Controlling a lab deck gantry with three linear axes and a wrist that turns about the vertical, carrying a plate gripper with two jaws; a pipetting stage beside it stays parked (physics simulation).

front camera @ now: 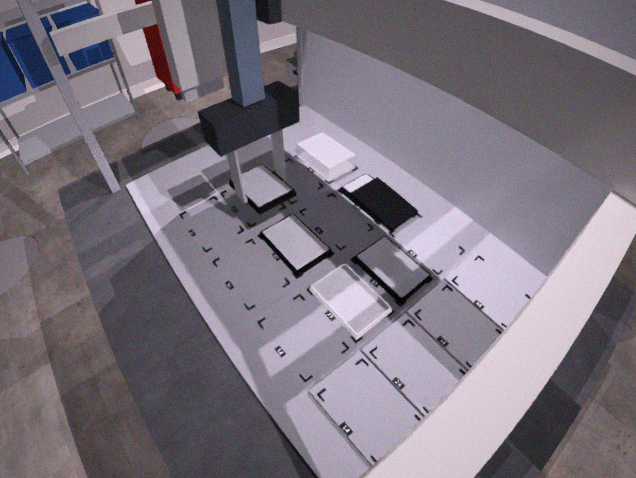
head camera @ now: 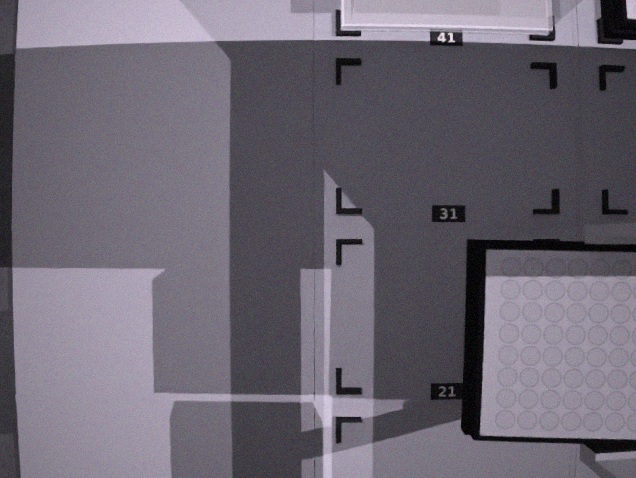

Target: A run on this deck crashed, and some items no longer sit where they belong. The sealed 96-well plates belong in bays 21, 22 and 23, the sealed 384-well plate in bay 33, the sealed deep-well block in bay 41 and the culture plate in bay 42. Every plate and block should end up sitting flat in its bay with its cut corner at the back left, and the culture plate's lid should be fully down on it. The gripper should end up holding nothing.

Path:
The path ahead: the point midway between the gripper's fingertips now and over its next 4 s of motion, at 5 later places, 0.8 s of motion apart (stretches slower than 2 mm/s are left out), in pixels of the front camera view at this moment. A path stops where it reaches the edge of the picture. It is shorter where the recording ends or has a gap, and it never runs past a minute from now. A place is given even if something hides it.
My gripper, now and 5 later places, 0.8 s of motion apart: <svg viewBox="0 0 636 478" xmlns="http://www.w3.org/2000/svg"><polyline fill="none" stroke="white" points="261,187 259,177 265,157 327,127 327,138 327,143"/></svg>

